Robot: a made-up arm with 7 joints.
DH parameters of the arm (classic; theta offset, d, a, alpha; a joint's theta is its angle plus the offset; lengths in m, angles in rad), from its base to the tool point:
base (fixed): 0.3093 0 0.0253 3.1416
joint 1: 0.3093 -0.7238 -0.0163 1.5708
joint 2: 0 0.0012 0.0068 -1.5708
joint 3: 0 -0.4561 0.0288 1.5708
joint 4: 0 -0.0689 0.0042 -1.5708
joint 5: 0 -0.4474 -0.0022 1.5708
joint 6: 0 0.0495 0.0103 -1.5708
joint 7: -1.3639 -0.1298 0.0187 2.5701
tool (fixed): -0.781 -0.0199 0 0
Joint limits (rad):
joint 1: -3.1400..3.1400
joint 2: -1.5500..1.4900
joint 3: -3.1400..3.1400
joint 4: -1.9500..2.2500
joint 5: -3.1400..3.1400
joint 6: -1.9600..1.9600
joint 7: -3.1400..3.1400
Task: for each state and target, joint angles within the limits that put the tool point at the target. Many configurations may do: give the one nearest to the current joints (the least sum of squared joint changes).
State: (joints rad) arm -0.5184 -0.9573 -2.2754 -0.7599 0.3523 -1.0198 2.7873
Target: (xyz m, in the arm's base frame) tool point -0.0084 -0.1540 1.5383
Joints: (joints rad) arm -0.4568 -0.6138 -2.7766 -0.8771 0.2361 -1.0470 2.7828
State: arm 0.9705 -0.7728 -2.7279 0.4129 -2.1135 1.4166 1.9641
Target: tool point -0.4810 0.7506 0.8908
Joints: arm 0.9036 -1.1657 -2.7680 0.5737 -2.0692 1.3858 1.9726
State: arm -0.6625 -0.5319 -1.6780 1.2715 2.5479 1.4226 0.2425
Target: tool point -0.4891 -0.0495 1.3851
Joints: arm -0.9614 -0.6715 -1.6459 1.0626 2.6079 1.4739 0.2556
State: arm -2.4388 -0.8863 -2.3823 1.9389 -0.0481 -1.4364 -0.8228
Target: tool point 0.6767 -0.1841 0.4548
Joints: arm -3.0435 -1.1840 -2.8898 1.6945 0.0100 -1.3634 -0.8058
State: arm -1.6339 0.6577 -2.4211 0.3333 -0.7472 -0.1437 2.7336
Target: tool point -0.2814 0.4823 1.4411
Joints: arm -1.4459 0.9448 -2.4008 0.9719 -0.7166 -0.0156 2.7087
